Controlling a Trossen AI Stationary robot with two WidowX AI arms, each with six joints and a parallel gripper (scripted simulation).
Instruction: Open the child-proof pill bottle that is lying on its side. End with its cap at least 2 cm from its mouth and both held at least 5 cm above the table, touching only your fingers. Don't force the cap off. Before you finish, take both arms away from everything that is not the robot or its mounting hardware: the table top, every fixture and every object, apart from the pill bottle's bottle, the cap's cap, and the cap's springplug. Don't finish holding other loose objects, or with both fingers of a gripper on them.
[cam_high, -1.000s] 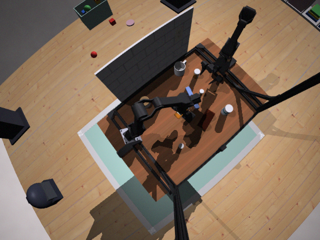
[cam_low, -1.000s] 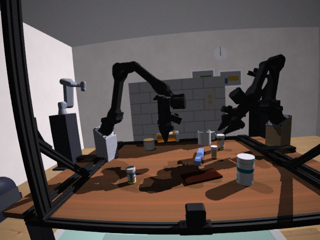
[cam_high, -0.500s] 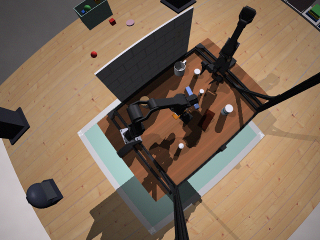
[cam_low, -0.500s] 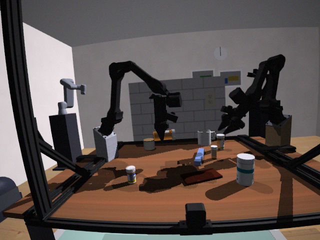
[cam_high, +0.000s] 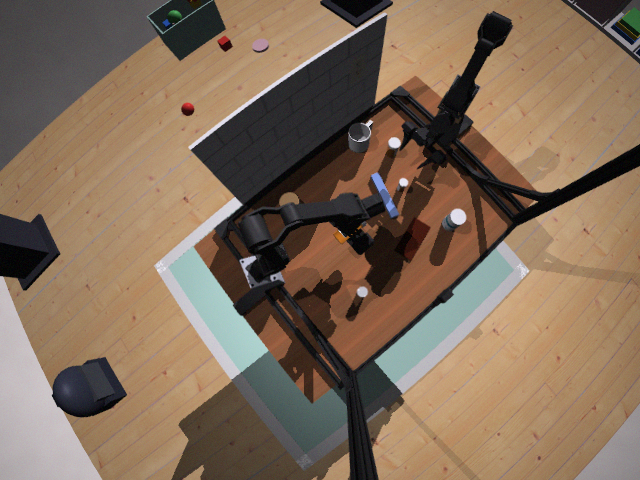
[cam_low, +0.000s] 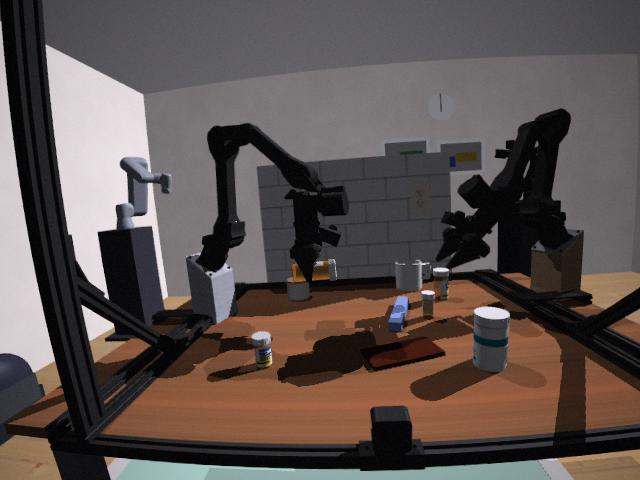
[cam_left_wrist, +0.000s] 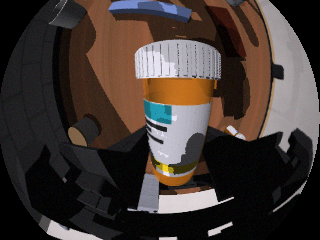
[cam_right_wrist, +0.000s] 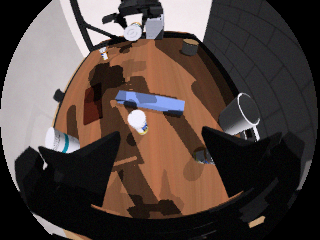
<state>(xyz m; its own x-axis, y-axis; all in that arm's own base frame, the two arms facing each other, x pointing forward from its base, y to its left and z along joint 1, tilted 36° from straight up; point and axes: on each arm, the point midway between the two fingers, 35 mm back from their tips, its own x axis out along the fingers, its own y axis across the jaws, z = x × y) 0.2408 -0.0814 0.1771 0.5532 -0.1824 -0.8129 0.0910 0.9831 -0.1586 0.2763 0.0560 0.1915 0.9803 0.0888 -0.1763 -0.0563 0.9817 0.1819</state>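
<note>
Right now the white cap is 4 cm behind my right hand, 31 cm to the left of it and 1 cm below it. The rest, counted from my right hand: blue bar: 2 cm behind, 14 cm to the left, 14 cm below; then white mug: 22 cm ahead, 5 cm to the left, 11 cm below; then dark red flat block: 21 cm behind, 18 cm to the left, 15 cm below.
The orange pill bottle lies 1 cm ahead of my left hand, 1 cm to the right of it and 1 cm below it. Also, from my left hand: white cap (5 cm to the right, 1 cm below); blue bar (3 cm ahead, 23 cm to the right, 15 cm below); tan-lidded jar (24 cm ahead, 6 cm to the left, 13 cm below).
</note>
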